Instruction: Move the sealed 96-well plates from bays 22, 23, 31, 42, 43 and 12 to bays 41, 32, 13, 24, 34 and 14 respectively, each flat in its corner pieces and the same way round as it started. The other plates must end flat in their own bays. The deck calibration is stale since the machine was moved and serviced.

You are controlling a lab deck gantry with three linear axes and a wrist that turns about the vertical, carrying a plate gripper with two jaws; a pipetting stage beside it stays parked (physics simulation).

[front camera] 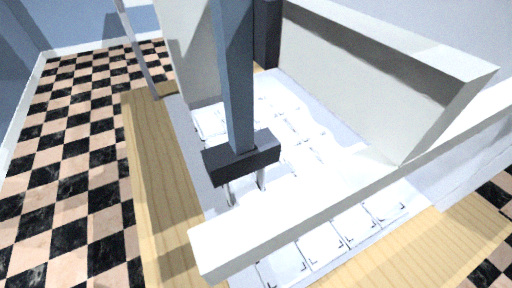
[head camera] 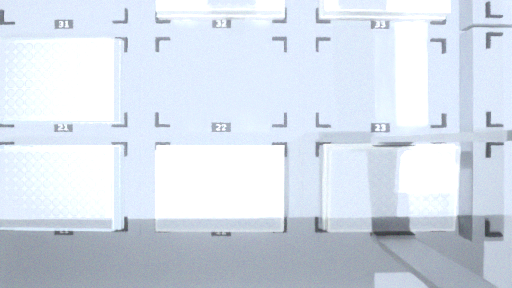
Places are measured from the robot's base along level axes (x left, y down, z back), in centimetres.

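Pixels of known places: gripper, fingertip midpoint: (front camera: 244, 194) (head camera: 390, 188); robot's base at its link origin: (front camera: 192, 119) (head camera: 3, 225).
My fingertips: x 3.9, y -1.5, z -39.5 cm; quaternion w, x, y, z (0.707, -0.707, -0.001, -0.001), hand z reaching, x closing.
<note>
Ahead of a thing's pixels: the offset from my fingertips to its top centre. "spot": to the spot under its first point.
My gripper (front camera: 245, 195) (head camera: 393, 189) is low over the deck, its jaws against the two long edges of a sealed plate @(dx +0.0, dy -0.8, dz +0.0 cm) (head camera: 345, 185) at bay 13. It looks shut on that plate, which sits slightly right of the corner pieces and seems a little turned; whether it touches the deck is unclear. A white plate @(dx +0.0, dy +0.0, dz +16.6 cm) (head camera: 220, 182) lies in bay 12. Bay 22 @(spot: dx +10.9, dy +1.5, dz +16.6 cm) (head camera: 220, 80) and bay 23 @(spot: dx +10.9, dy +1.5, dz +3.2 cm) (head camera: 350, 80) show bare corner pieces. Plates @(spot: dx +17.8, dy +0.0, dz +20.2 cm) (head camera: 180, 6) @(spot: dx +17.7, dy +0.0, dz +2.7 cm) (head camera: 360, 6) show partly in bays 32 and 33. No plate shows in the visible part of bay 31. Glare hides plate details in the front view.
Clear-welled plates lie in bay 21 @(spot: dx +10.7, dy +0.0, dz +32.0 cm) (head camera: 60, 80) and bay 11 @(spot: dx +0.5, dy +0.0, dz +32.1 cm) (head camera: 60, 185). Corner pieces of the column-4 bays show at the right edge of the head view. A white beam (front camera: 300, 220) crosses the deck's front, and large pale panels (front camera: 350, 85) stand behind the gripper.
</note>
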